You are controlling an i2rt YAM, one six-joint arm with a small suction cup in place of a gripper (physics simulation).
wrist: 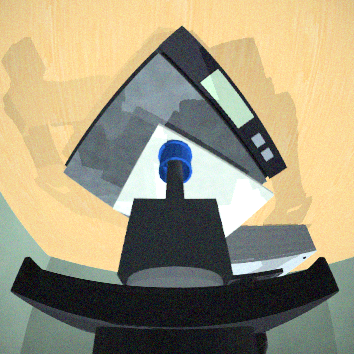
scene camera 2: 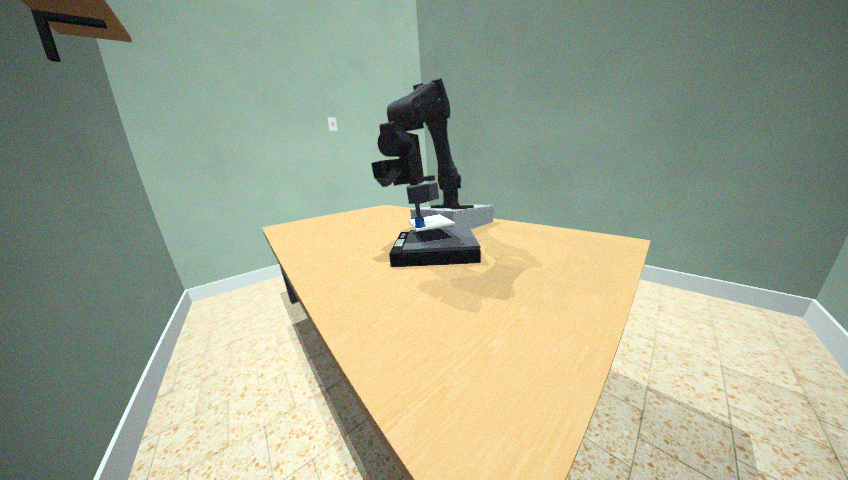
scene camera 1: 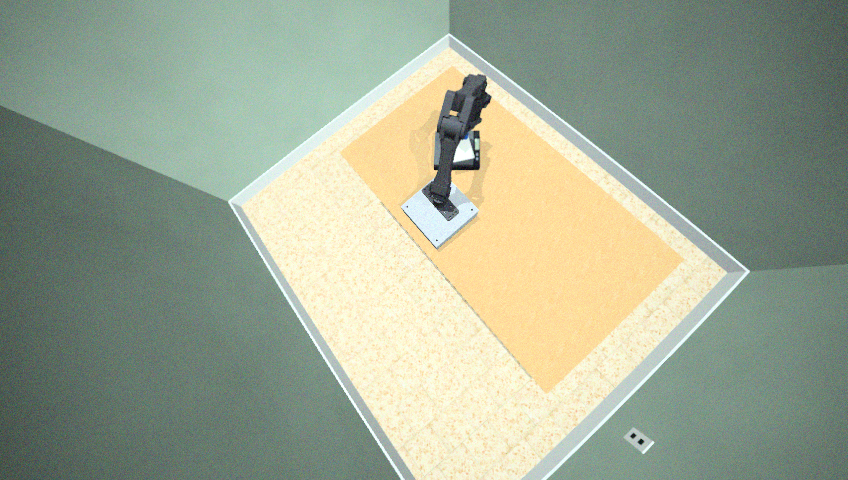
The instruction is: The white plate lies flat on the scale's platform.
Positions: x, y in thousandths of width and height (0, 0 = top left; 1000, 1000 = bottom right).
A dark scale shows in the wrist view (510, 242), in scene camera 2 (521, 514) and in scene camera 1 (560, 284).
